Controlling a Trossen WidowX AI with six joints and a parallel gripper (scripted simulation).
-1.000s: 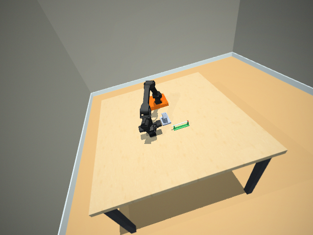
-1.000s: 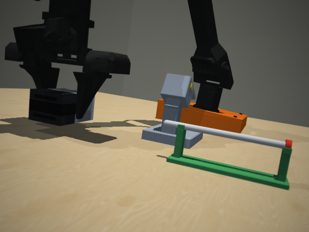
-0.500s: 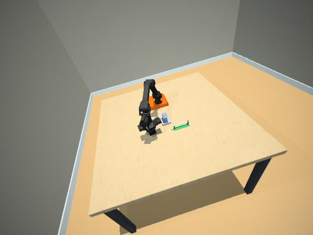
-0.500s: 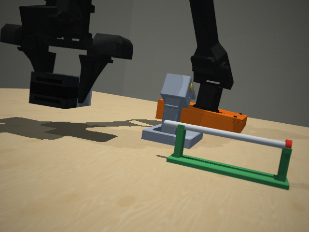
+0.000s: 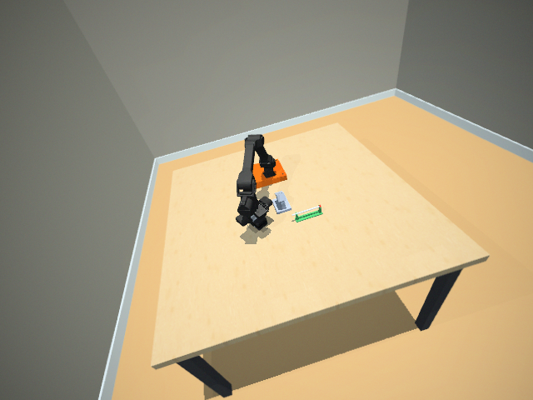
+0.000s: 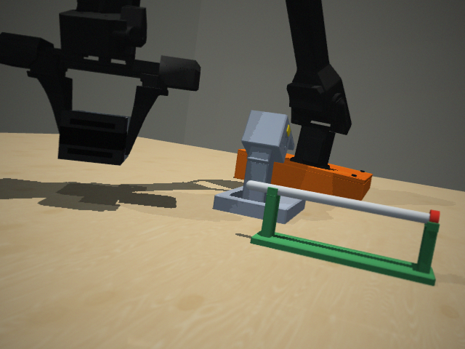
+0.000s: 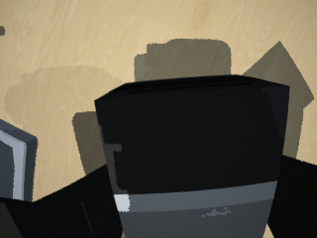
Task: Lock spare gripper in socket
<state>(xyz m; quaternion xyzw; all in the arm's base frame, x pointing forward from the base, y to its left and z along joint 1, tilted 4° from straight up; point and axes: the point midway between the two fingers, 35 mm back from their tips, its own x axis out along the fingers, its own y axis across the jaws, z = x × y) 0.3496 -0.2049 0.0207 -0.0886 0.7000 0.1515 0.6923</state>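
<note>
My gripper tip is 2 cm below the spare gripper and 1 cm past it. From my gripper tip the other things lie so: green rack: 25 cm to the left, 5 cm ahead, 2 cm below; grey mount: 16 cm to the left, 8 cm behind.
</note>
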